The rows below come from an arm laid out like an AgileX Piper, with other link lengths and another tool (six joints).
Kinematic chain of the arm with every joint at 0, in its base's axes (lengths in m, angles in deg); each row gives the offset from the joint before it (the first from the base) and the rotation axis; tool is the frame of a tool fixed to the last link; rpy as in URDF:
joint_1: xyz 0 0 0.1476 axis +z
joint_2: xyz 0 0 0 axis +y
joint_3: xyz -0.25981 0 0.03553 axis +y
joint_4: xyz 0.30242 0 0.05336 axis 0.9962 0 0.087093
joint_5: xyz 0 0 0 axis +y
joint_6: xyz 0.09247 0 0.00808 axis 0.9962 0 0.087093
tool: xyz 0.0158 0 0.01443 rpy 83.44 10.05 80.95
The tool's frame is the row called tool.
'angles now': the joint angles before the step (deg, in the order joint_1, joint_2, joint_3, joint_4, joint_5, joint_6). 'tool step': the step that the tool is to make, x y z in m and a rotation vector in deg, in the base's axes. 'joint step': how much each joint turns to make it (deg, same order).
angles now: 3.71 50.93 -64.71 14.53 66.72 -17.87
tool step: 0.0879 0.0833 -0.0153 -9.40 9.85 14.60
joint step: 15.34 26.05 -19.16 -7.02 4.75 -0.39
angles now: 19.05 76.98 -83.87 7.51 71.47 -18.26
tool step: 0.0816 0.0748 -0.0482 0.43 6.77 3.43
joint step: 5.43 23.67 -17.86 1.74 -0.03 2.57
